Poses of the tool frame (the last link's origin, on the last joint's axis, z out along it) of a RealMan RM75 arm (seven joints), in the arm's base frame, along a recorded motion.
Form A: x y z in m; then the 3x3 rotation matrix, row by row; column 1 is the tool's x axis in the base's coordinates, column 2 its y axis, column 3 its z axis. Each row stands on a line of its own.
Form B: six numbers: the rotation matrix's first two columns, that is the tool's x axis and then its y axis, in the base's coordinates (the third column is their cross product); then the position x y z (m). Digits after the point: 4 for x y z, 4 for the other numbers.
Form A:
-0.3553 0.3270 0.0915
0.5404 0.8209 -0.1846
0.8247 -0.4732 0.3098
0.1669 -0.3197 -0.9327
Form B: 0.5404 0.8247 0.1669 0.8209 -0.4732 -0.3197 -0.3553 0.3270 0.0915
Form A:
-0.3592 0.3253 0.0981
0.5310 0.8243 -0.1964
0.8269 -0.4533 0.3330
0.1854 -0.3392 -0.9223
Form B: 0.5310 0.8269 0.1854 0.8243 -0.4533 -0.3392 -0.3592 0.3253 0.0981
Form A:
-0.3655 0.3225 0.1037
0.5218 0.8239 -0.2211
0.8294 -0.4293 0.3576
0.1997 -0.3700 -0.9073
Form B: 0.5218 0.8294 0.1997 0.8239 -0.4293 -0.3700 -0.3655 0.3225 0.1037
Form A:
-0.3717 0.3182 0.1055
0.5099 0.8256 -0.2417
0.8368 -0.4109 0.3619
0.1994 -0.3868 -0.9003
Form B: 0.5099 0.8368 0.1994 0.8256 -0.4109 -0.3868 -0.3717 0.3182 0.1055
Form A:
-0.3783 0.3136 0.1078
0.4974 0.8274 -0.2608
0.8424 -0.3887 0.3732
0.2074 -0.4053 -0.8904
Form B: 0.4974 0.8424 0.2074 0.8274 -0.3887 -0.4053 -0.3783 0.3136 0.1078
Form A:
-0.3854 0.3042 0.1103
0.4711 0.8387 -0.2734
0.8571 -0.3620 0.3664
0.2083 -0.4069 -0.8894
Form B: 0.4711 0.8571 0.2083 0.8387 -0.3620 -0.4069 -0.3854 0.3042 0.1103
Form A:
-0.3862 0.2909 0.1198
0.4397 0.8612 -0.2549
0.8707 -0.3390 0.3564
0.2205 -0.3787 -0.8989
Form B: 0.4397 0.8707 0.2205 0.8612 -0.3390 -0.3787 -0.3862 0.2909 0.1198
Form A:
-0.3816 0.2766 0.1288
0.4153 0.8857 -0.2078
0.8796 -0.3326 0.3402
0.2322 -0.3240 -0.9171
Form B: 0.4153 0.8796 0.2322 0.8857 -0.3326 -0.3240 -0.3816 0.2766 0.1288
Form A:
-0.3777 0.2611 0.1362
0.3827 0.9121 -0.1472
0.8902 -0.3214 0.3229
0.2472 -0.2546 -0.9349
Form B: 0.3827 0.8902 0.2472 0.9121 -0.3214 -0.2546 -0.3777 0.2611 0.1362
